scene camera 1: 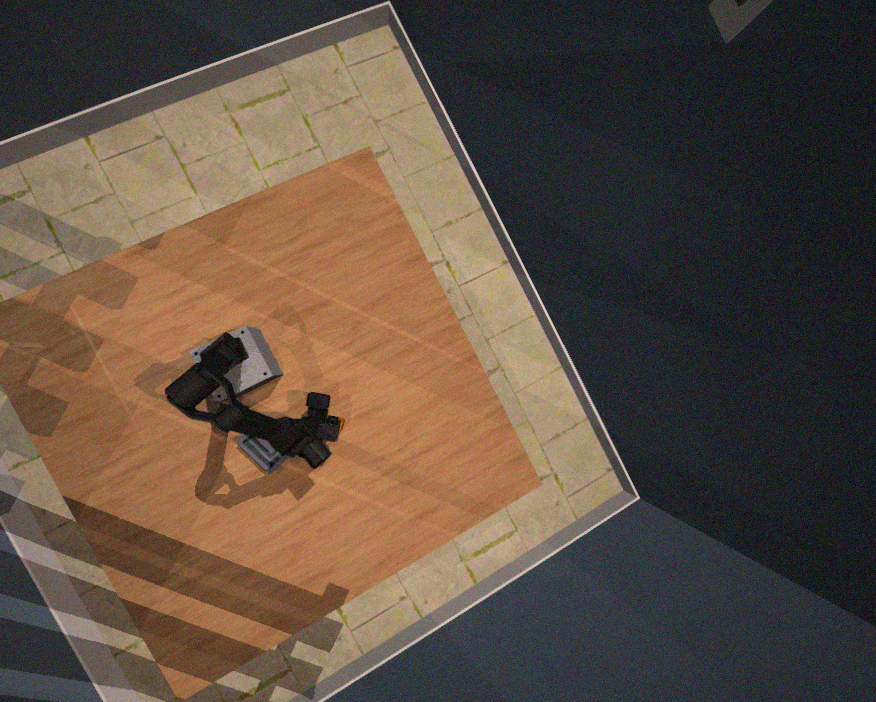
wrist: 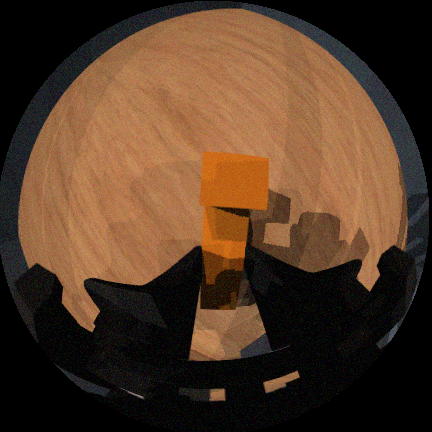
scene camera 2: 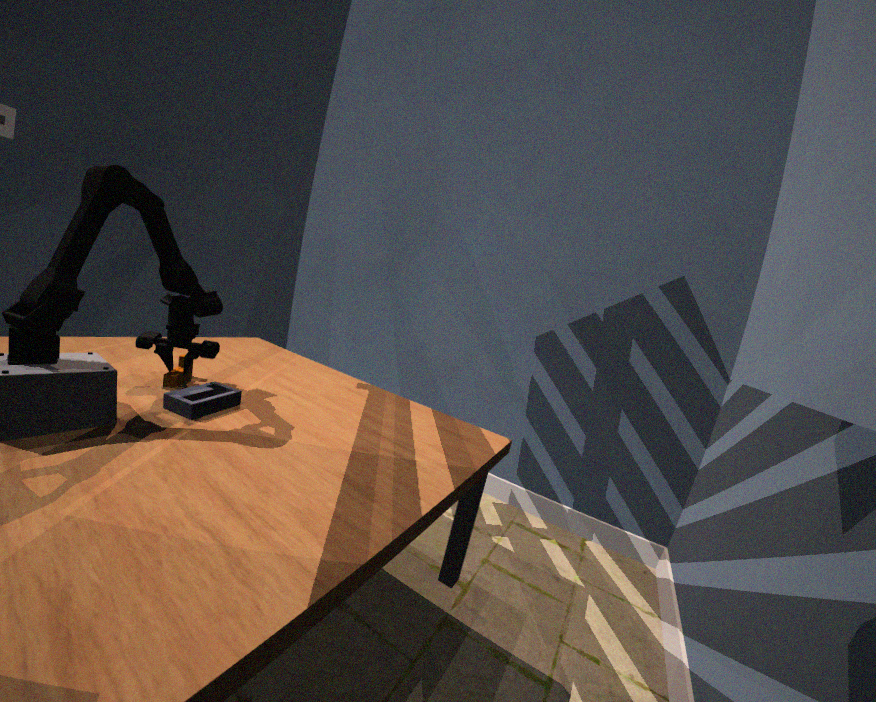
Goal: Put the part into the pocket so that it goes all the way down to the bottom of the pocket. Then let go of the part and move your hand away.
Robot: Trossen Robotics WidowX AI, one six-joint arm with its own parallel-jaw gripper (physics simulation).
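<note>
The orange part (scene camera 1: 341, 424) (scene camera 2: 174, 379) (wrist: 235, 181) is an angular piece with a wide square end and a narrower bar. My gripper (scene camera 1: 329, 426) (scene camera 2: 177, 370) (wrist: 221, 249) points down and is shut on the narrower bar, with a black finger on each side. The part is at or just above the table; a gap cannot be made out. The dark grey pocket block (scene camera 1: 255, 454) (scene camera 2: 191, 409) lies beside the part, to its right in scene camera 2, with its opening upward. The arm hides part of the block in scene camera 1.
The arm's grey base (scene camera 1: 255, 361) (scene camera 2: 73, 394) stands near the block on the wooden table (scene camera 1: 409, 351) (scene camera 2: 241, 526) (wrist: 165, 65). The arm reaches over the block in scene camera 1. Shadows of the arm and bands of shade cross the table.
</note>
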